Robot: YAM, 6 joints.
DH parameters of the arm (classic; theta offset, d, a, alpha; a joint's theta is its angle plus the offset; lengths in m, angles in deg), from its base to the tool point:
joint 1: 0 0.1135 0.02 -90
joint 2: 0 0 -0.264 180
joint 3: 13.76 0 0.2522 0
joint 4: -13.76 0 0.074 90
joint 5: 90 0 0 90
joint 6: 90 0.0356 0 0
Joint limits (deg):
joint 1: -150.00..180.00
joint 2: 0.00..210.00
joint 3: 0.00..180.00
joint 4: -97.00..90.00
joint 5: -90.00..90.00
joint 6: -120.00..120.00
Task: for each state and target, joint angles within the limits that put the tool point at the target. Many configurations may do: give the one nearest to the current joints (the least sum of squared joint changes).
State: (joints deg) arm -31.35 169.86 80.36 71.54 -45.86 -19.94
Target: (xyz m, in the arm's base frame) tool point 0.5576 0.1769 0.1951
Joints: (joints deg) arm 15.36 153.79 120.90 60.93 -39.91 -19.94
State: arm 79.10 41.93 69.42 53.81 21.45 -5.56
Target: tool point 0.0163 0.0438 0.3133
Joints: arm 84.82 5.47 9.89 58.87 20.17 -5.56
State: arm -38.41 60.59 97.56 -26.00 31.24 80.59
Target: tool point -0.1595 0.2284 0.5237
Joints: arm -58.86 16.55 112.15 -27.34 31.09 80.59
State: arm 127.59 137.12 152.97 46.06 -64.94 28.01
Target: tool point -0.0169 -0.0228 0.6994
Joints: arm 132.54 99.07 176.33 53.31 -51.52 28.01
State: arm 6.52 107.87 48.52 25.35 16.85 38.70
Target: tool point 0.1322 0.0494 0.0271
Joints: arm 24.10 96.33 7.63 12.68 14.45 38.70
